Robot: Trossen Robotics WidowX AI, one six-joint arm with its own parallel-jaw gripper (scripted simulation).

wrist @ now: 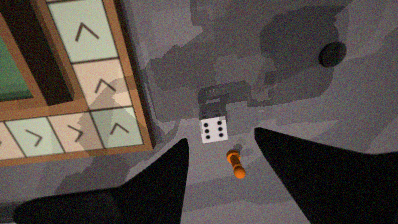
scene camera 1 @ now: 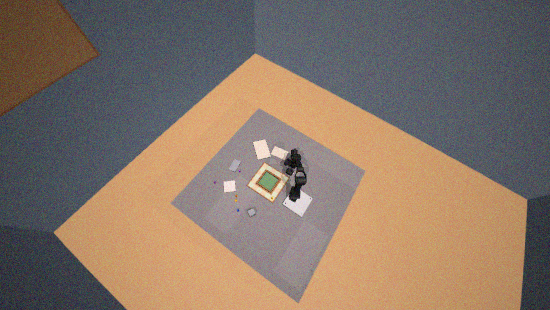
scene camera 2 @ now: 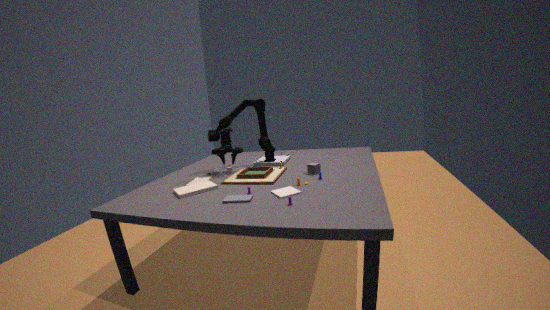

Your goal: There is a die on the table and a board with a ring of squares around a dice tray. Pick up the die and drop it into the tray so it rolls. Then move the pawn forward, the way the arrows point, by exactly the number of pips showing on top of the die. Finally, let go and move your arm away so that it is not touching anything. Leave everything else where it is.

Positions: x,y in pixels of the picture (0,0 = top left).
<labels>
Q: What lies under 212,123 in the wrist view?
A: A white die.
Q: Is my gripper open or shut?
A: Open.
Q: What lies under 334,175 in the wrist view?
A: My gripper.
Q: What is my gripper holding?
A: Nothing.
</labels>
